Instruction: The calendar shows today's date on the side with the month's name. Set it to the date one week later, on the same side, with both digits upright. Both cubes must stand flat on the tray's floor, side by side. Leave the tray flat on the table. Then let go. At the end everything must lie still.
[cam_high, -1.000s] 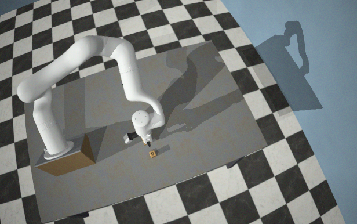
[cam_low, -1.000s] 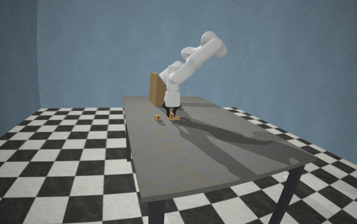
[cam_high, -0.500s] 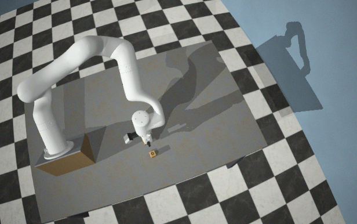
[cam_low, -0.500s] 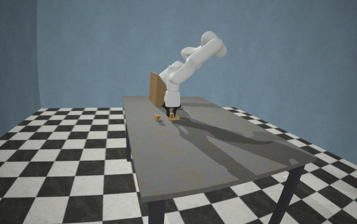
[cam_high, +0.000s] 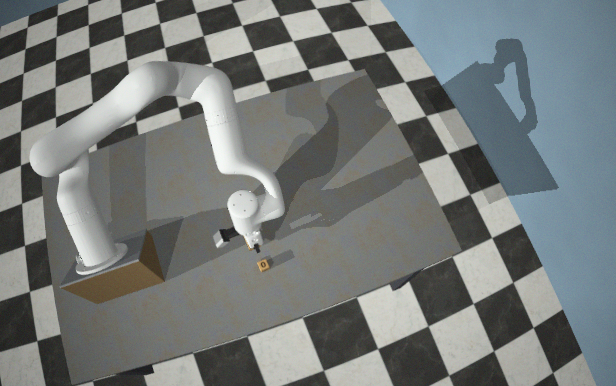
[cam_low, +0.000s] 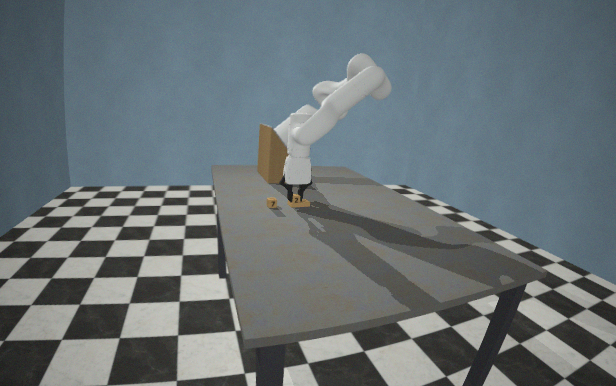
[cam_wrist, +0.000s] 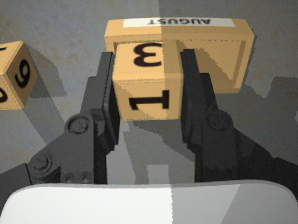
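Right now the tray is 20 mm to the left of my hand and 30 mm below it.
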